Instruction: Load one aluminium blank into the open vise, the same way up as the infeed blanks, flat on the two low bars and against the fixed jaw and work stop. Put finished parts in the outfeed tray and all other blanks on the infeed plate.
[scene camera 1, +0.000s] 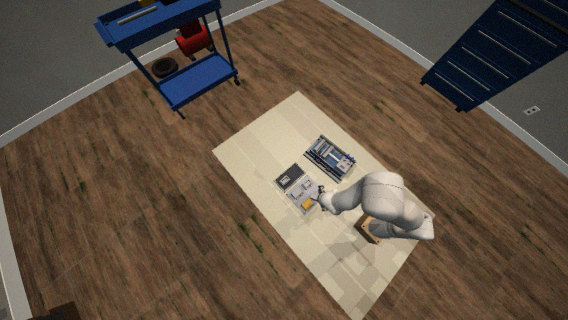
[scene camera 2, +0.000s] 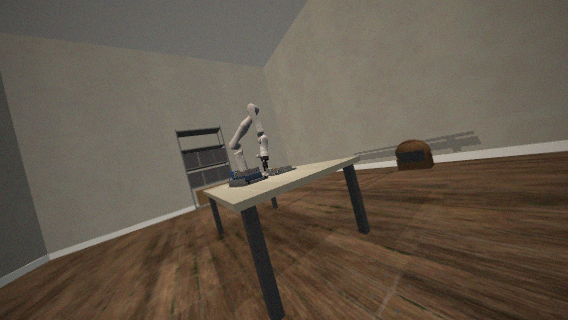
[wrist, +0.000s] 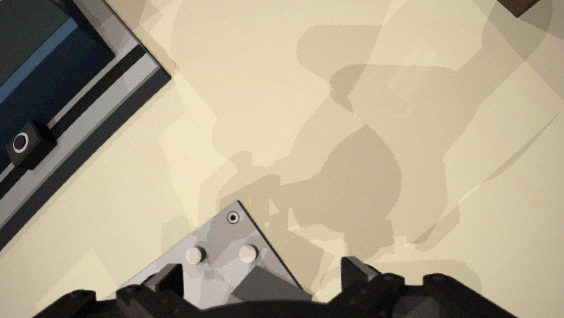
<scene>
My gripper (wrist: 263, 279) is open, with nothing in its grasp. Also in view: an infeed plate (wrist: 212, 281).
</scene>
